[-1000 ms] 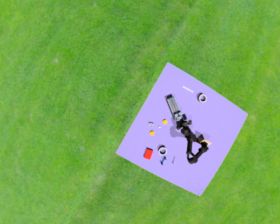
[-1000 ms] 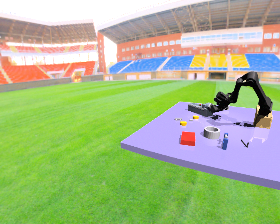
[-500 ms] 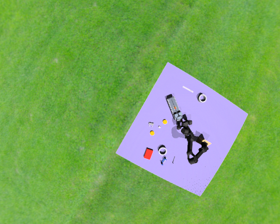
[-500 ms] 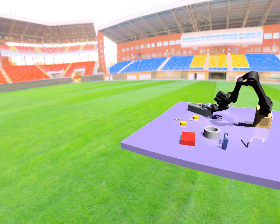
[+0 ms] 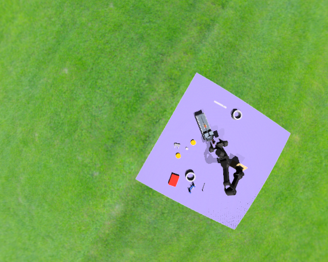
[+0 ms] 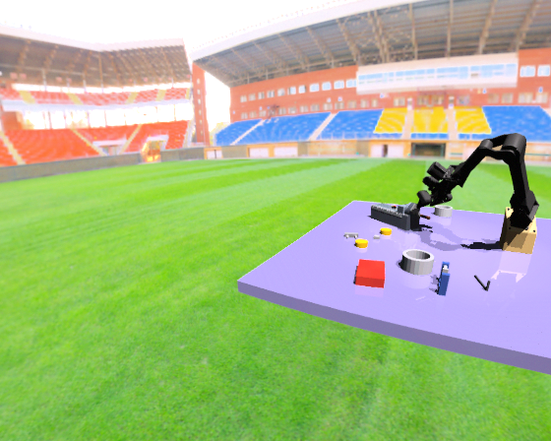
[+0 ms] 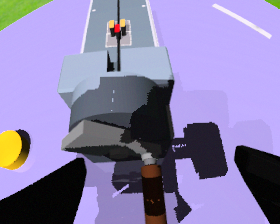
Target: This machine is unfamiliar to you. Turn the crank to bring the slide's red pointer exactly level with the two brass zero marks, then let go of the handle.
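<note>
My gripper tip is now 40 mm above the brown crank handle, 10 mm to the right of it and 10 mm past it. The rest, counted from my gripper tip: red pointer 140 mm ahead, 60 mm to the right, 30 mm below; white bar 360 mm to the right, 130 mm ahead, 110 mm below; small grey bracket 260 mm to the left, 250 mm ahead, 110 mm below.
</note>
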